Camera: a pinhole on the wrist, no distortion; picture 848 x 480 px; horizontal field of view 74.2 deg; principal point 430.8 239.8 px. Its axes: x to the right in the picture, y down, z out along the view. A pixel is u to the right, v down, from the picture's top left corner.
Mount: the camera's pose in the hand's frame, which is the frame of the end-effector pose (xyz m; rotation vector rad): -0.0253 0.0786 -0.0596 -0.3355 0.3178 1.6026
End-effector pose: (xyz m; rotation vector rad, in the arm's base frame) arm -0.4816 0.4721 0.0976 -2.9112 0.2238 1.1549
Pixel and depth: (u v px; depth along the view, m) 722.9 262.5 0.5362
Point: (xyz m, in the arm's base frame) -0.8250 -0.0432 -0.0572
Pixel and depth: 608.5 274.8 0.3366
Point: -0.7058 0.1842 0.0038
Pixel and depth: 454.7 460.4 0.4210
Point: -0.8774 0.2640 0.0151
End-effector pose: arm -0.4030 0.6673 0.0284 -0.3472 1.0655 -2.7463
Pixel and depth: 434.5 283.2 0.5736
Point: -0.1707 0.1651 0.1378
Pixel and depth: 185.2 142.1 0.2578
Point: -0.3539 0.4613 0.1351
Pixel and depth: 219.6 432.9 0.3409
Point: -0.1741 0.4414 0.1625
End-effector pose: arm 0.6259 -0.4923 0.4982 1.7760 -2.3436 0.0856
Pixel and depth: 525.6 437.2 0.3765
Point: 0.3692 -0.2975 0.2321
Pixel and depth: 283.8 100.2 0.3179
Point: 0.4513 -0.5473 0.2587
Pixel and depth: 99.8 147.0 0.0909
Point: 0.5587 -0.4723 0.4571
